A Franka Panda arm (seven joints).
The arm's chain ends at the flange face. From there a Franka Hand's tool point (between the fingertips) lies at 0.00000 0.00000 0.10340 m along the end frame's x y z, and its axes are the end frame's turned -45 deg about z.
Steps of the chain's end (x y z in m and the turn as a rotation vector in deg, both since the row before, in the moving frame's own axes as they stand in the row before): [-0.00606, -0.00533, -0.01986, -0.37, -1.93, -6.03]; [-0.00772, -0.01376, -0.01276, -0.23, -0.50, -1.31]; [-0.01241, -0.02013, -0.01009, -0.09, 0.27, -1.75]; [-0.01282, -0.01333, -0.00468, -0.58, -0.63, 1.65]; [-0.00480, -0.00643, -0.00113, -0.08, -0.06, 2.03]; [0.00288, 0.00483, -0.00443, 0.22, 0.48, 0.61]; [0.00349, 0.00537, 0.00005, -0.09, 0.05, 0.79]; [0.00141, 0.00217, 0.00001, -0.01, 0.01, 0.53]
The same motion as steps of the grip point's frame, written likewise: [-0.00355, -0.00989, -0.01992, 1.10, -1.63, -6.03]; [0.00334, -0.01552, -0.01276, 0.19, -0.52, -1.31]; [0.00570, -0.02255, -0.01009, -0.25, 0.13, -1.75]; [-0.00118, -0.01858, -0.00469, 0.04, -0.86, 1.65]; [0.00097, -0.00792, -0.00113, -0.01, -0.10, 2.03]; [-0.00049, 0.00579, -0.00443, -0.18, 0.49, 0.61]; [-0.00138, 0.00644, 0.00005, -0.10, -0.03, 0.79]; [-0.00054, 0.00256, 0.00001, -0.01, 0.00, 0.53]
